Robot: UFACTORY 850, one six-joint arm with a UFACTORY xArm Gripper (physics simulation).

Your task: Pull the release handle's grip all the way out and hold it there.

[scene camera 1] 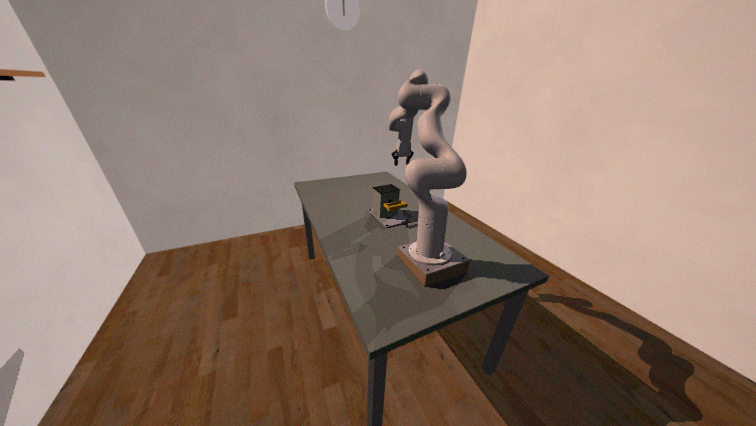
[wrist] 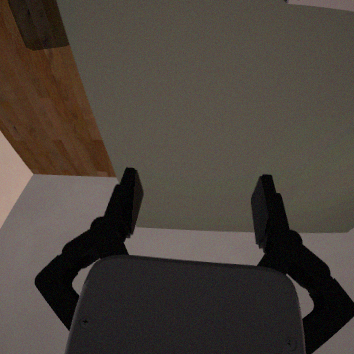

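Observation:
The release handle's yellow grip (scene camera 1: 395, 205) sticks out from the front of a grey-green box (scene camera 1: 385, 203) with a dark top, on the side toward the arm's base. The box stands on a light base plate (scene camera 1: 390, 222) on the table. How far out the grip stands is too small to tell. My gripper (scene camera 1: 402, 161) (wrist: 196, 182) is open and empty. It hangs well above the table, higher than the box, pointing down. The grip does not show in the wrist view; a pale plate edge (wrist: 322, 4) shows at its top right.
The grey-green table (scene camera 1: 351, 285) (wrist: 190, 90) carries the arm's wooden-sided base block (scene camera 1: 447, 274) at its near part. The arm's column rises close to the box's right in the scene view. A wall stands beyond the table's far edge, and wooden floor (scene camera 1: 253, 328) (wrist: 60, 110) lies beside it.

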